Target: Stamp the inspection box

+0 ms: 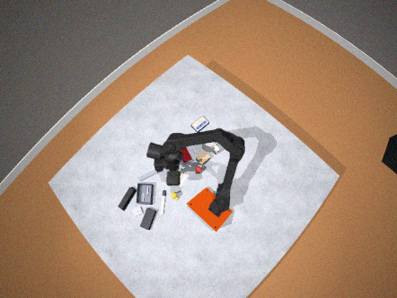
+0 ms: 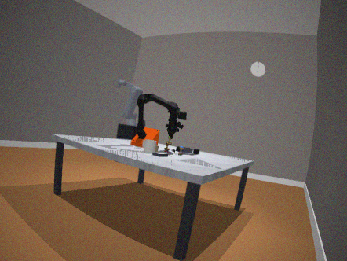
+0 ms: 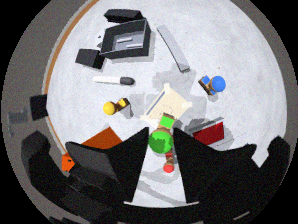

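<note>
Right now my gripper tip is 11 cm above the cream card. From my gripper tip the other things lie so: green PASS stamp 1 cm behind, 1 cm to the right, 2 cm below; then blue-knobbed stamp 11 cm ahead, 3 cm to the right, 9 cm below; then yellow stamp 7 cm behind, 9 cm to the left, 9 cm below.
</note>
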